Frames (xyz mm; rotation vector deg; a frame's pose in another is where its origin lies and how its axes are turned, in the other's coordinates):
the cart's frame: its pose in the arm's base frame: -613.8 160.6 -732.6 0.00 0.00 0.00
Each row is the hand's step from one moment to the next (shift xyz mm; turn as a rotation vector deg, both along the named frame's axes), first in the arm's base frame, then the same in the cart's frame.
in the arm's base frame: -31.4 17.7 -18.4 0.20 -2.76 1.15
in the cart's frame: -31.4 17.7 -18.4 0.20 -2.76 1.15
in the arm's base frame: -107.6 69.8 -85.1 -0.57 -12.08 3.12
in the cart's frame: -107.6 69.8 -85.1 -0.57 -12.08 3.12
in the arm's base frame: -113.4 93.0 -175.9 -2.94 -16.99 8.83
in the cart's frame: -113.4 93.0 -175.9 -2.94 -16.99 8.83
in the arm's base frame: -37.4 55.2 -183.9 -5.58 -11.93 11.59
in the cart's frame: -37.4 55.2 -183.9 -5.58 -11.93 11.59
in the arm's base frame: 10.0 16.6 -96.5 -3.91 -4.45 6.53
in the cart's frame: 10.0 16.6 -96.5 -3.91 -4.45 6.53
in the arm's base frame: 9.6 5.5 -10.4 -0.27 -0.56 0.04
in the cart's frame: 9.6 5.5 -10.4 -0.27 -0.56 0.04
